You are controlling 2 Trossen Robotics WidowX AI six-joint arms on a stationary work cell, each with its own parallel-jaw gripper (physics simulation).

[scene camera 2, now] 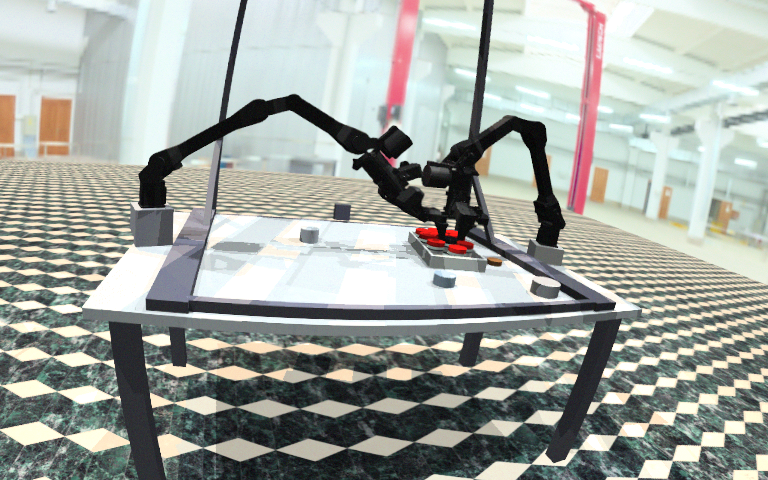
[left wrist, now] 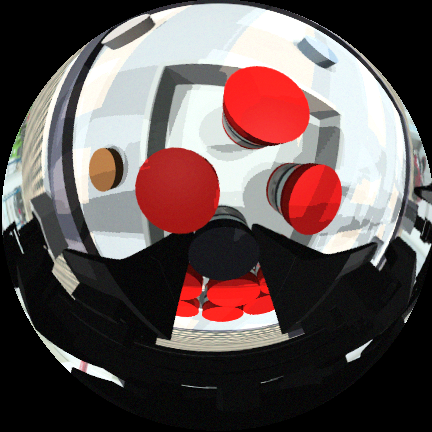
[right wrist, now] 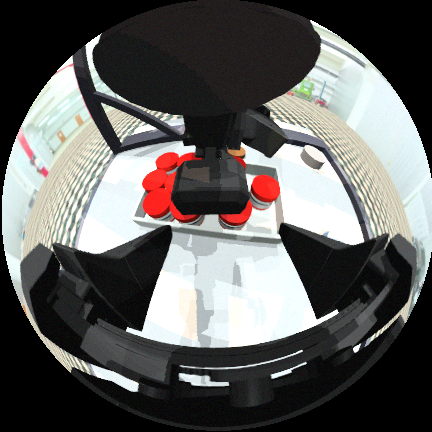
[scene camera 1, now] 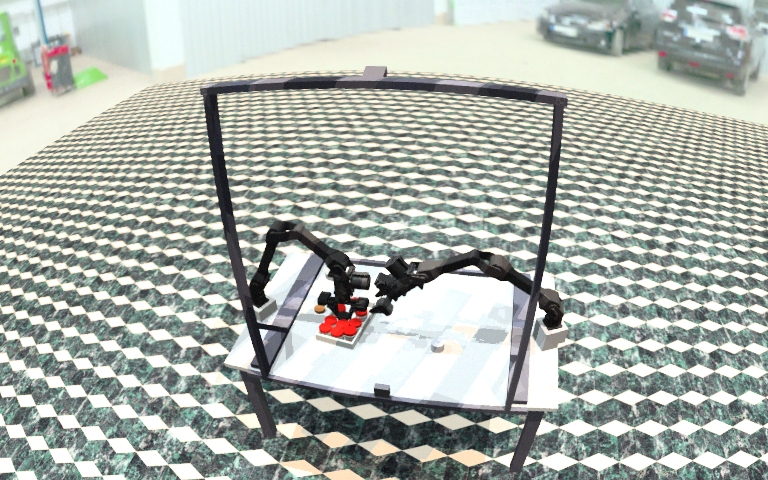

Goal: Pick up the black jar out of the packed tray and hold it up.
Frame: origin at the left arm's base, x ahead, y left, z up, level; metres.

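Seen in the pictures: left gripper, fingertip midpoint: (left wrist: 222, 229) (scene camera 1: 344, 318); right gripper, fingertip midpoint: (scene camera 2: 419, 217) (right wrist: 226, 229) (scene camera 1: 372, 304); left arm's base, link origin: (scene camera 2: 546, 244) (left wrist: 39, 229) (scene camera 1: 259, 301); right arm's base, link origin: (scene camera 2: 151, 205) (scene camera 1: 552, 323).
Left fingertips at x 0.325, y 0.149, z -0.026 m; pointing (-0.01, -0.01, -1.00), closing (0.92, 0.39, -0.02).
Offsets run from my left fingertips to a thing's middle.
The black jar @[dx +0.003, dy -0.008, dz +0.000 m] (scene camera 2: 451, 239) (left wrist: 224, 255) stands among red-lidded jars in the grey tray @[dx +0.012, dy +0.001, dz -0.025 m] (scene camera 1: 336, 341) (scene camera 2: 457, 262) (left wrist: 159, 117) (right wrist: 250, 237). My left gripper (scene camera 1: 340, 312) (scene camera 2: 452, 229) (left wrist: 222, 229) points down over the tray and is shut on the black jar, with a finger against each side of its dark lid. The jar looks upright and low in the tray; whether its base touches the tray floor is hidden. My right gripper (scene camera 1: 380, 297) (scene camera 2: 421, 191) (right wrist: 226, 229) is open and empty, beside the left gripper and above the tray's edge. In the right wrist view the black jar is hidden behind the left gripper.
Red-lidded jars @[dx -0.037, dy +0.020, dz +0.000 m] (left wrist: 177, 190) @[dx -0.013, dy +0.085, dz +0.000 m] (left wrist: 266, 105) @[dx +0.042, dy +0.051, dz +0.000 m] (left wrist: 312, 199) stand close around the black jar, with several more packed behind it. An orange disc @[dx -0.131, dy +0.003, dz -0.020 m] (scene camera 1: 320, 309) (scene camera 2: 494, 261) (left wrist: 105, 170) lies beside the tray. Grey cylinders @[dx +0.367, dy +0.074, dz -0.008 m] (scene camera 2: 309, 234) @[dx -0.231, dy +0.212, dz -0.011 m] (scene camera 2: 544, 286) and a bluish one @[dx +0.020, dy +0.250, dz -0.014 m] (scene camera 2: 444, 279) stand on the table.
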